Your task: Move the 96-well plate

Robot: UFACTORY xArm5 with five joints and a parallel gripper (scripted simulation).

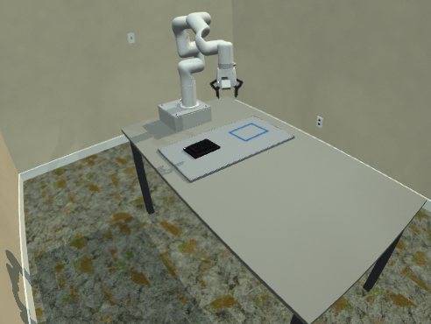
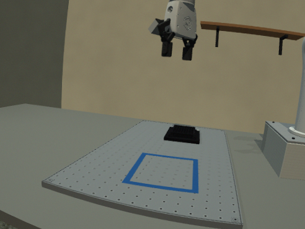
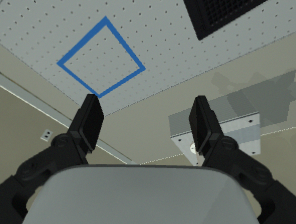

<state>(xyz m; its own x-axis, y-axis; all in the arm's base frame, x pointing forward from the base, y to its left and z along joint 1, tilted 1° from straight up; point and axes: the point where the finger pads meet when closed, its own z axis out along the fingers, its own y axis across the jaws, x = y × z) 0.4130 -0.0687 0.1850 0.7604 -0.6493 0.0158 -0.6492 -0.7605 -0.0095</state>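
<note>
My hand is 50 mm past the black 96-well plate, 160 mm to the left of it and 260 mm above it. Round my hand: black plate nest: 50 mm behind, 160 mm to the right, 270 mm below.
</note>
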